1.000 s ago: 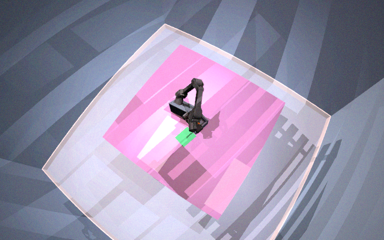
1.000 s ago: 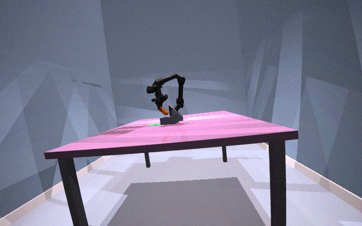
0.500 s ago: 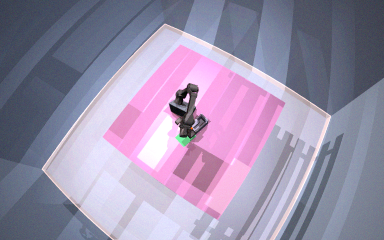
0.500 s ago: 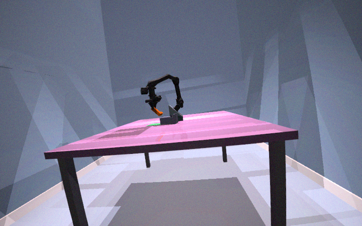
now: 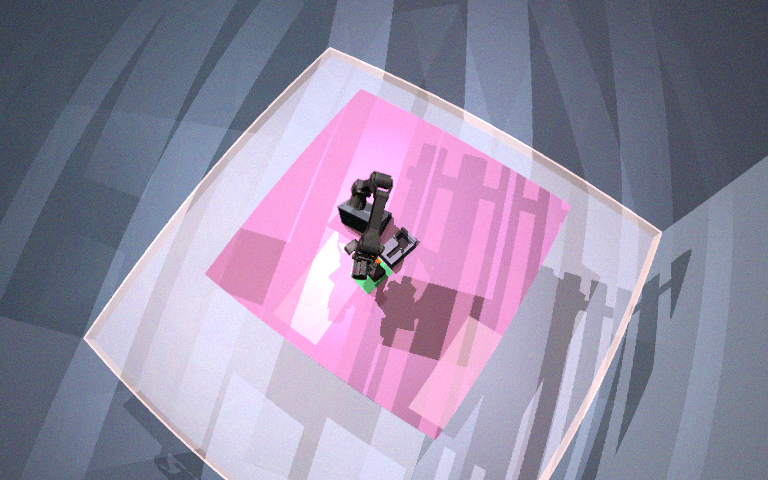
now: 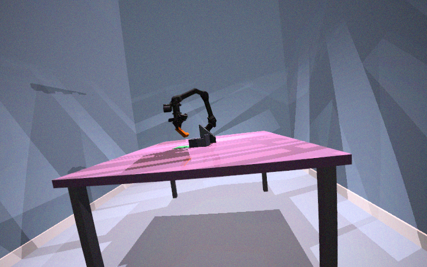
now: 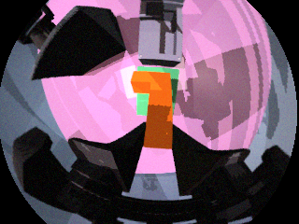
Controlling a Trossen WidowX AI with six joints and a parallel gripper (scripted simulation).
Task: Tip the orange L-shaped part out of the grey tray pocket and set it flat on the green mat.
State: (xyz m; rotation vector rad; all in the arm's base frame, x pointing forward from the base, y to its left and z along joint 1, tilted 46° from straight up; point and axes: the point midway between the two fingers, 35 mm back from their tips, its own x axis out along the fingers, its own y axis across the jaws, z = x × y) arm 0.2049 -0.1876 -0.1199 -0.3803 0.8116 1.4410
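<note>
The green mat lies 2 cm to the left of my gripper tip and 16 cm below it. The rest, counted from my gripper tip: orange L-shaped part (1 cm behind, 3 cm to the left, 3 cm below).
</note>
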